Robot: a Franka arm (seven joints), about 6 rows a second.
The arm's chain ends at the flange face. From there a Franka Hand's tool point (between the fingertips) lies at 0.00 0.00 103.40 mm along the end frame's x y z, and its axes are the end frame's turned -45 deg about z.
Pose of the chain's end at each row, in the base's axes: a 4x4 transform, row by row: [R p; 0 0 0 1], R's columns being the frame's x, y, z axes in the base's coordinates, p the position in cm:
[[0.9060 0.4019 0.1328 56.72], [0.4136 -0.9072 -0.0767 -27.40], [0.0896 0.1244 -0.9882 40.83], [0 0 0 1]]
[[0.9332 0.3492 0.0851 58.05], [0.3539 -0.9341 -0.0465 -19.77], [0.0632 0.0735 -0.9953 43.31], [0 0 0 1]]
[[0.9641 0.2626 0.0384 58.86], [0.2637 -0.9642 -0.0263 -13.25], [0.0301 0.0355 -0.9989 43.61], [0 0 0 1]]
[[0.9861 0.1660 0.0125 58.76], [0.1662 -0.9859 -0.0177 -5.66], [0.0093 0.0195 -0.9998 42.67], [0 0 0 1]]
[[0.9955 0.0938 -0.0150 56.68], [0.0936 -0.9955 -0.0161 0.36], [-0.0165 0.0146 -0.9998 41.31], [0 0 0 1]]
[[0.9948 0.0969 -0.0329 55.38], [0.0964 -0.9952 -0.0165 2.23], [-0.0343 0.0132 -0.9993 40.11], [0 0 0 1]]
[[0.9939 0.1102 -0.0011 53.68], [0.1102 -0.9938 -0.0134 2.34], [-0.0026 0.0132 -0.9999 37.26], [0 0 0 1]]
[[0.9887 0.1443 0.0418 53.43], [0.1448 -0.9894 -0.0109 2.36], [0.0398 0.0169 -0.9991 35.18], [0 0 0 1]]
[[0.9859 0.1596 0.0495 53.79], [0.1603 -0.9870 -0.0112 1.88], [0.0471 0.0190 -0.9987 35.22], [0 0 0 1]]
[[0.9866 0.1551 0.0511 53.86], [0.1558 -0.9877 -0.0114 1.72], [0.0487 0.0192 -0.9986 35.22], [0 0 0 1]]
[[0.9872 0.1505 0.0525 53.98], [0.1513 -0.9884 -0.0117 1.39], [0.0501 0.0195 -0.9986 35.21], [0 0 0 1]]
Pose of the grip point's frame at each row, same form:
[[0.3565 0.9248 0.1328 58.09], [0.9339 -0.3490 -0.0767 -28.19], [-0.0246 0.1513 -0.9882 30.61], [0 0 0 1]]
[[0.4130 0.9068 0.0851 58.93], [0.9108 -0.4103 -0.0465 -20.25], [-0.0073 0.0967 -0.9953 33.02], [0 0 0 1]]
[[0.4960 0.8674 0.0384 59.26], [0.8683 -0.4953 -0.0263 -13.52], [-0.0038 0.0464 -0.9989 33.28], [0 0 0 1]]
[[0.5799 0.8147 0.0125 58.89], [0.8147 -0.5796 -0.0177 -5.84], [-0.0072 0.0204 -0.9998 32.33], [0 0 0 1]]
[[0.6376 0.7703 -0.0150 56.52], [0.7701 -0.6377 -0.0161 0.19], [-0.0220 -0.0013 -0.9998 30.97], [0 0 0 1]]
[[0.6349 0.7719 -0.0329 55.04], [0.7719 -0.6355 -0.0165 2.06], [-0.0336 -0.0149 -0.9993 29.78], [0 0 0 1]]
[[0.6249 0.7807 -0.0011 53.67], [0.7806 -0.6248 -0.0134 2.20], [-0.0112 0.0075 -0.9999 26.92], [0 0 0 1]]
[[0.5971 0.8012 0.0418 53.86], [0.8020 -0.5972 -0.0109 2.25], [0.0162 0.0401 -0.9991 24.85], [0 0 0 1]]
[[0.5843 0.8100 0.0495 54.30], [0.8113 -0.5846 -0.0112 1.76], [0.0199 0.0467 -0.9987 24.89], [0 0 0 1]]
[[0.5880 0.8073 0.0511 54.39], [0.8086 -0.5882 -0.0114 1.60], [0.0209 0.0480 -0.9986 24.89], [0 0 0 1]]
[[0.5916 0.8045 0.0525 54.52], [0.8059 -0.5919 -0.0117 1.27], [0.0216 0.0492 -0.9986 24.88], [0 0 0 1]]

